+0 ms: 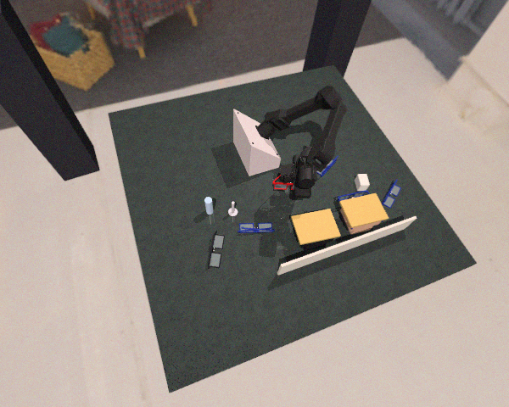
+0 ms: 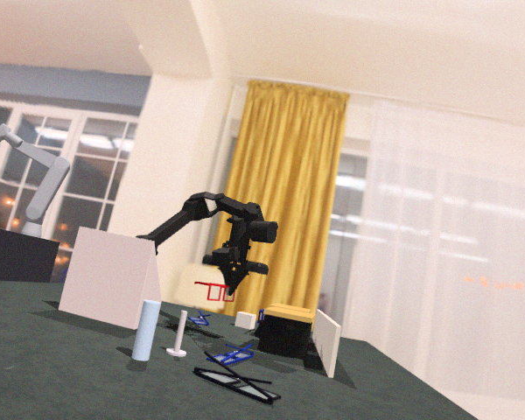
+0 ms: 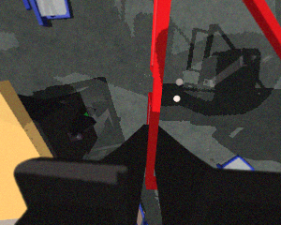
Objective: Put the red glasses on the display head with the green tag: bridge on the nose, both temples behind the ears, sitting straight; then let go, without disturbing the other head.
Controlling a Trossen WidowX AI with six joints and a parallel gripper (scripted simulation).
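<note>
My gripper tip is now 50 mm past the white peg, 260 mm to the left of it and 100 mm above it. Also, from my gripper tip: white cube 40 mm ahead, 330 mm to the left, 90 mm below; then pale blue cylinder 90 mm behind, 360 mm to the right, 70 mm below; then long white board 280 mm ahead, 90 mm to the left, 70 mm below.
</note>
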